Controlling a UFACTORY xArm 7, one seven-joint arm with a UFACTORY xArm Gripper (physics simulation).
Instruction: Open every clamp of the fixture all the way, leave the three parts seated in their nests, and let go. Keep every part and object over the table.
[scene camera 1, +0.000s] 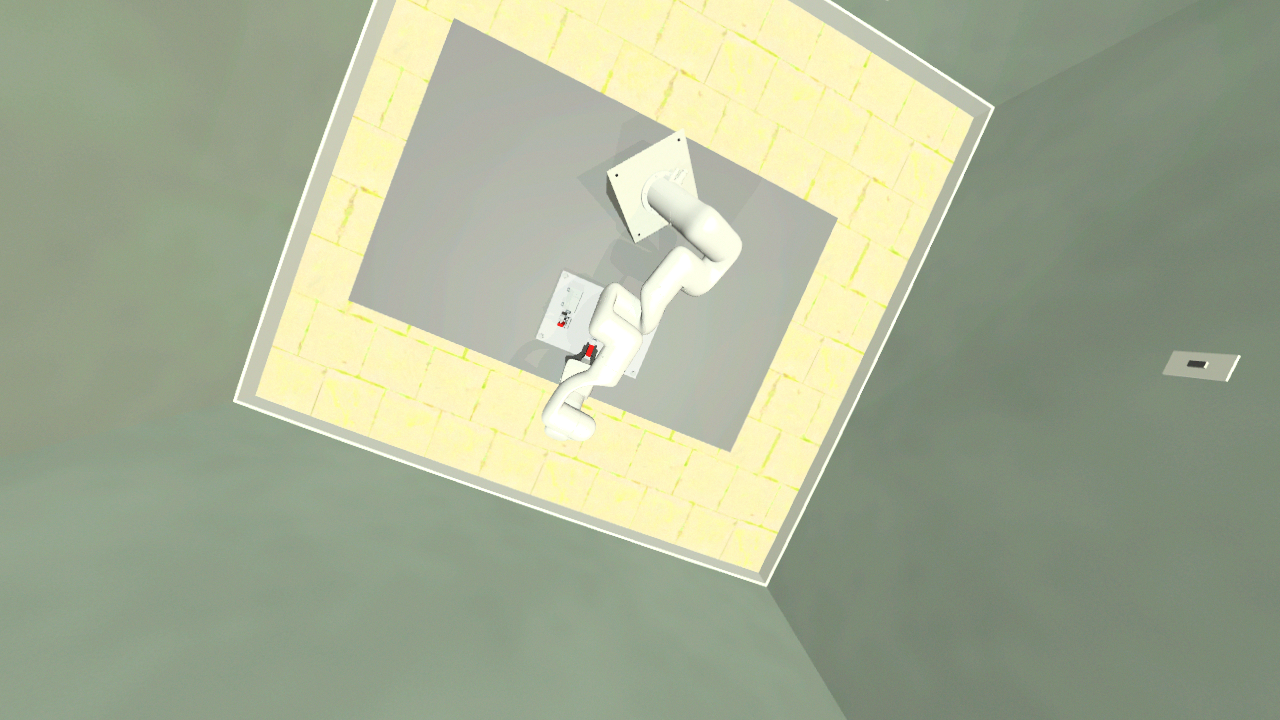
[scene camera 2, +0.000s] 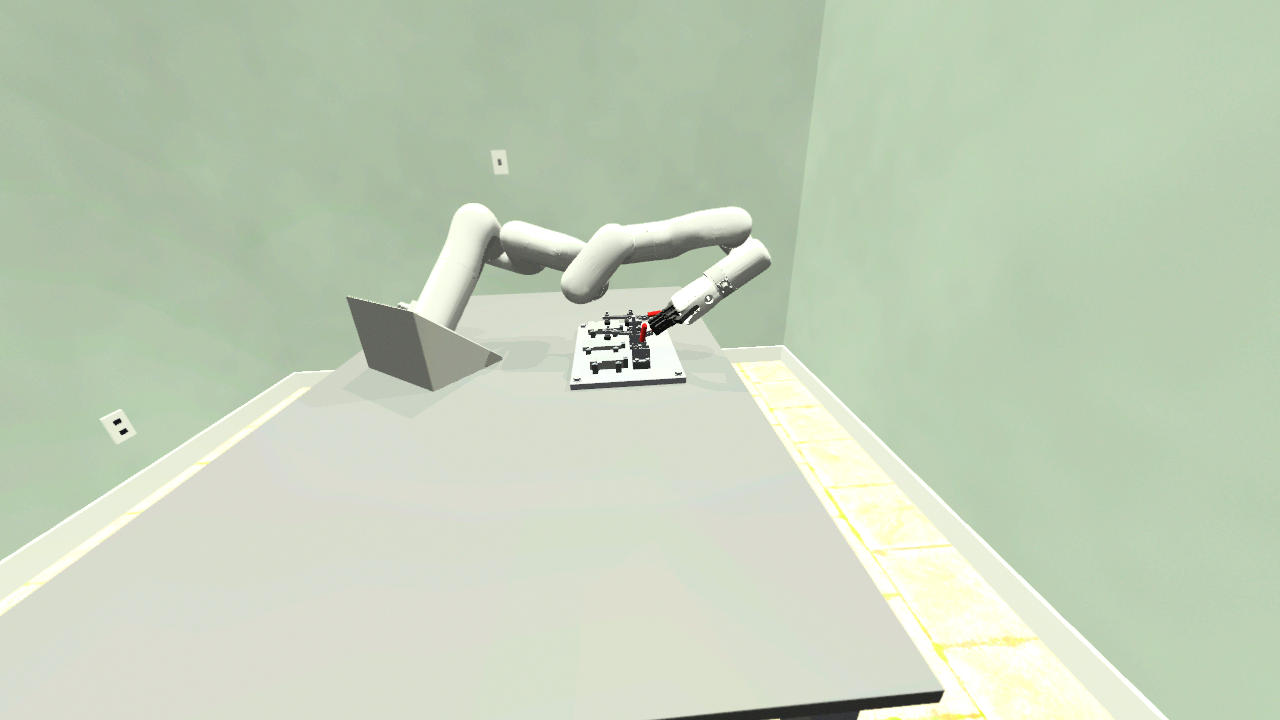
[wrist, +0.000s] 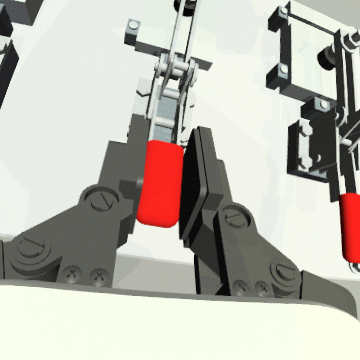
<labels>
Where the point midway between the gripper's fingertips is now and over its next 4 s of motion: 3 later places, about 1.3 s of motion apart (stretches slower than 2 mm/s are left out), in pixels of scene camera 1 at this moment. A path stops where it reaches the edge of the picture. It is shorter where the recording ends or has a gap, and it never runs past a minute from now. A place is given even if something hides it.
My gripper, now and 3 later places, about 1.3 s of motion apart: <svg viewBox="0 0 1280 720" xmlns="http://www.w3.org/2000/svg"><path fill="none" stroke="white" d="M591 345L596 334L598 328L601 323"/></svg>
</labels>
